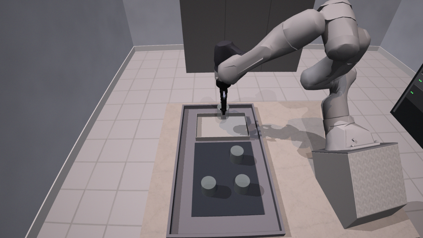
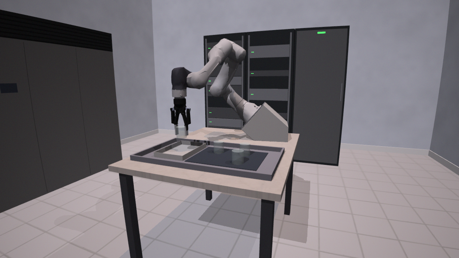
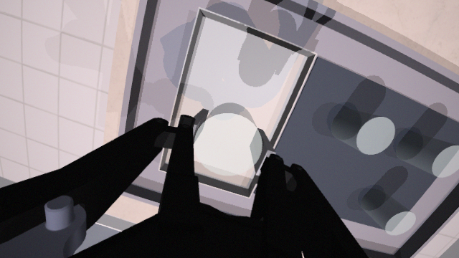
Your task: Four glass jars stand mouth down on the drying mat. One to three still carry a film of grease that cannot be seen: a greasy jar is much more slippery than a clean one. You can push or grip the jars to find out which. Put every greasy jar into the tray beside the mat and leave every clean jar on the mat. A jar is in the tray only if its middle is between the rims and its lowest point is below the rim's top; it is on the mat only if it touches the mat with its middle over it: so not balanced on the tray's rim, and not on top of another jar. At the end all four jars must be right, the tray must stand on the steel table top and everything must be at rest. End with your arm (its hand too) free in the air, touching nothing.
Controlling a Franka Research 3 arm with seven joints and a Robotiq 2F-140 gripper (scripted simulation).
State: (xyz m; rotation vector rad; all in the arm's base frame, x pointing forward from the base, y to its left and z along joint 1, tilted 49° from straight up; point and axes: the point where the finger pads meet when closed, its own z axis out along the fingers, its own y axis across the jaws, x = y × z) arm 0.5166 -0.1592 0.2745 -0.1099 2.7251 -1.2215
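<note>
My hand is 13 cm above the shallow tray. Round my hand: dark drying mat: 32 cm to the left, 14 cm below.
</note>
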